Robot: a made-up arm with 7 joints. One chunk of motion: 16 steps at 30 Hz.
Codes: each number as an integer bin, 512 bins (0 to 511) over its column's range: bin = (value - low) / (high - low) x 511, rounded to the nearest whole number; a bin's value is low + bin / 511 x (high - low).
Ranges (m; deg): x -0.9..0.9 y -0.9..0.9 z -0.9..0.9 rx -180..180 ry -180..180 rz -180..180
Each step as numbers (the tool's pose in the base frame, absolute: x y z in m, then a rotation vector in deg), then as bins.
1 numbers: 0.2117 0.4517 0.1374 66.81 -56.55 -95.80
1 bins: 316 384 295 350 175 120
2 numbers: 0.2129 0.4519 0.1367 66.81 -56.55 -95.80
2 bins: 316 384 294 350 175 120
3 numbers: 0.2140 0.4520 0.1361 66.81 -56.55 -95.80
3 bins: 316 384 294 350 175 120
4 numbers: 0.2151 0.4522 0.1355 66.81 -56.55 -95.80
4 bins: 317 384 294 350 175 120
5 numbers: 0.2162 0.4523 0.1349 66.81 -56.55 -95.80
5 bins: 317 384 294 350 175 120
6 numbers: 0.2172 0.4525 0.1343 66.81 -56.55 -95.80
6 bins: 317 384 294 350 175 120
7 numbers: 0.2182 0.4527 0.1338 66.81 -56.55 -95.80
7 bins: 317 384 293 350 175 120
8 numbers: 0.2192 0.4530 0.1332 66.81 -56.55 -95.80
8 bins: 318 384 293 350 175 120
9 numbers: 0.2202 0.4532 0.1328 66.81 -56.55 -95.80
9 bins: 318 384 293 350 175 120
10 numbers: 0.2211 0.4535 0.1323 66.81 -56.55 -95.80
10 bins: 318 384 293 350 175 120
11 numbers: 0.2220 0.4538 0.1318 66.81 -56.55 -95.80
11 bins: 319 384 293 350 175 120
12 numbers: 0.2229 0.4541 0.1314 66.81 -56.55 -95.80
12 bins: 319 384 293 350 175 120
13 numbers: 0.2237 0.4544 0.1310 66.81 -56.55 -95.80
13 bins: 319 384 293 350 175 120
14 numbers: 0.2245 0.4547 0.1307 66.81 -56.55 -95.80
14 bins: 319 385 293 350 175 120
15 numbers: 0.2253 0.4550 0.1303 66.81 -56.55 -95.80
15 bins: 319 385 292 350 175 120
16 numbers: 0.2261 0.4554 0.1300 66.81 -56.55 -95.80
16 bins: 320 385 292 350 175 120
